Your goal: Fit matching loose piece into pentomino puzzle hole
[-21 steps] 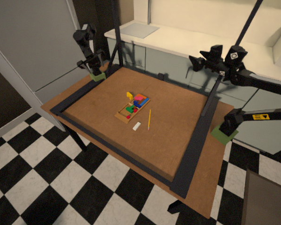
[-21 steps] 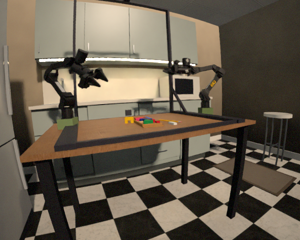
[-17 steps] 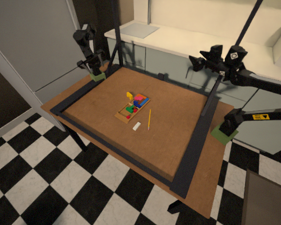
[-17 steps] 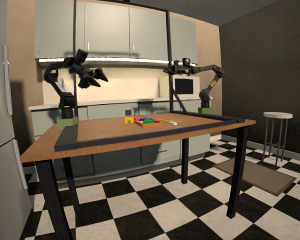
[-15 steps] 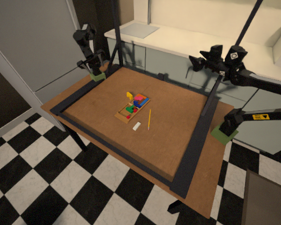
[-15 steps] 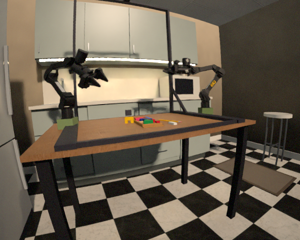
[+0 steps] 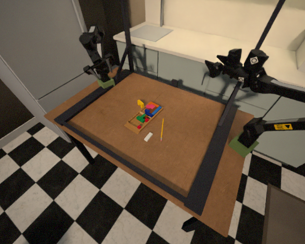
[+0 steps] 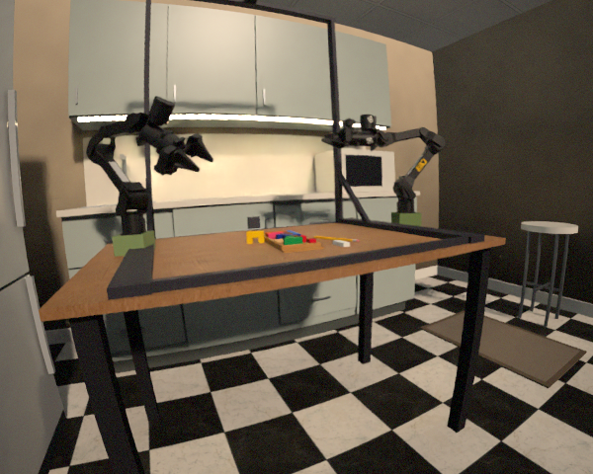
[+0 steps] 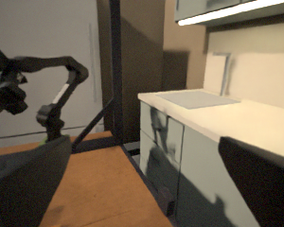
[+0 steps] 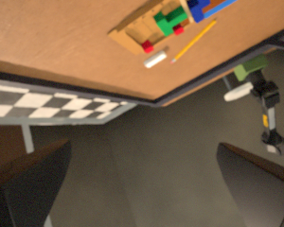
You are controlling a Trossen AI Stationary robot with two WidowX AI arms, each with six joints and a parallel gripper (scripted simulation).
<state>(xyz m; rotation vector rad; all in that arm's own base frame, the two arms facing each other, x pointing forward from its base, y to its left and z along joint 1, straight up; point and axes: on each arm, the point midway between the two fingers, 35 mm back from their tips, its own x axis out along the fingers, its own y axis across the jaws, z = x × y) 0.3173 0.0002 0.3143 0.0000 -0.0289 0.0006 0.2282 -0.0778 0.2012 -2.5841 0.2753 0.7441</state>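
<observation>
The yellow piece lies 240 mm below my right hand, 190 mm to the left of it and 100 mm behind it. Also, from my right hand: yellow pencil: 420 mm to the left, 260 mm below; then green piece: 270 mm to the left, 250 mm below; then white eraser: 390 mm to the left, 250 mm below, 100 mm ahead.
</observation>
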